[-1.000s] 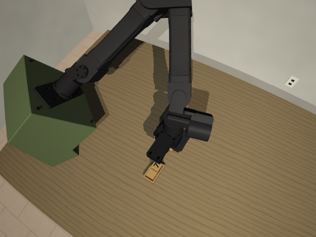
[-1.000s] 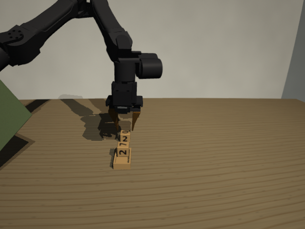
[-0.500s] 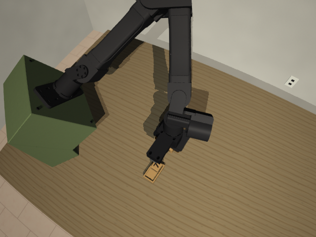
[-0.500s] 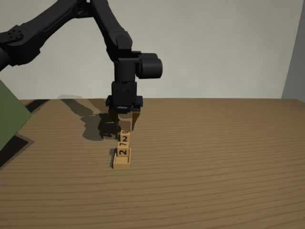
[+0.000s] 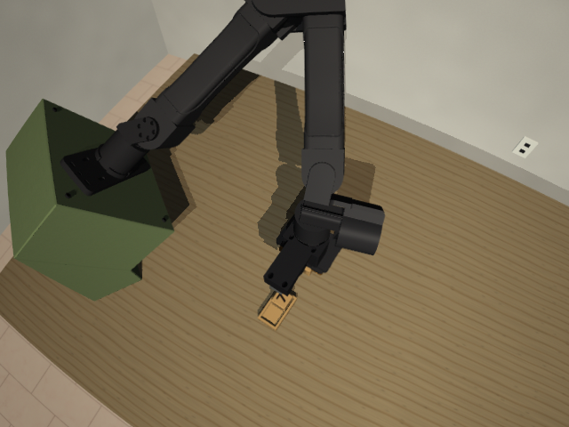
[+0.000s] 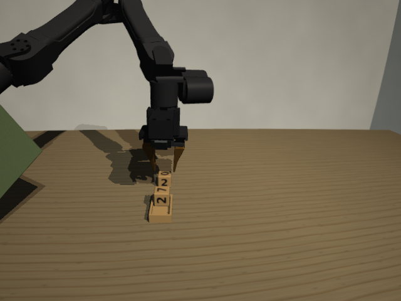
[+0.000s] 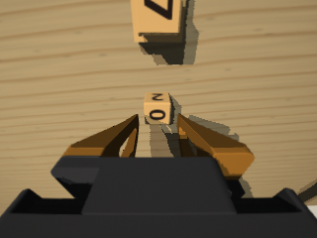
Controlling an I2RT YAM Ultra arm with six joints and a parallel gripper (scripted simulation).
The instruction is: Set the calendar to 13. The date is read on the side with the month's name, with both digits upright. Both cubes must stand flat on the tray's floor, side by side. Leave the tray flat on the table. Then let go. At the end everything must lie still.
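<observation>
My hand is 3 cm above the wooden cube. From my hand the other things lie so: wooden tray 2 cm ahead, 11 cm to the right, 4 cm below.
</observation>
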